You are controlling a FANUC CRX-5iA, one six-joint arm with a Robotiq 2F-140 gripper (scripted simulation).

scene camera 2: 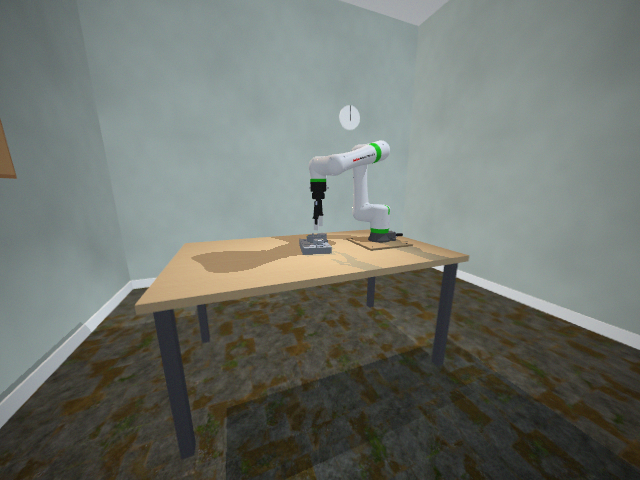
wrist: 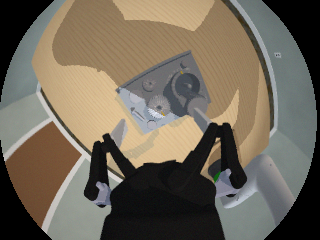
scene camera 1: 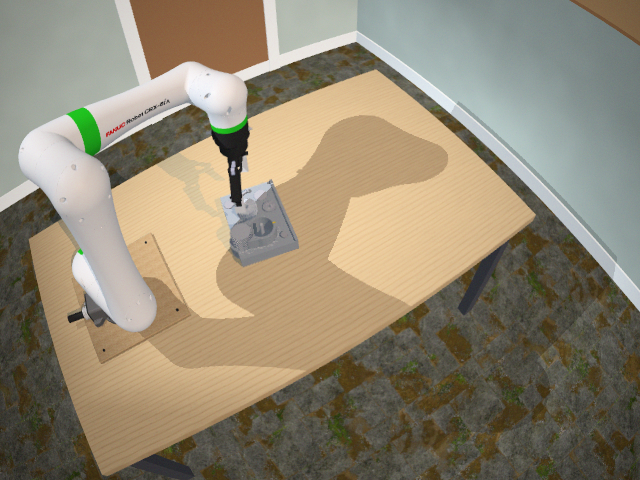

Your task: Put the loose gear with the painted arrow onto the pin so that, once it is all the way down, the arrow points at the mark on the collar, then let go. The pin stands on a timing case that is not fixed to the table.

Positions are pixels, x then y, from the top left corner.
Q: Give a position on a grey timing case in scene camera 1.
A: At 249,245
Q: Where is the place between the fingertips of the gripper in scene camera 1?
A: At 242,190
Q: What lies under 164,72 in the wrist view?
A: A grey timing case.
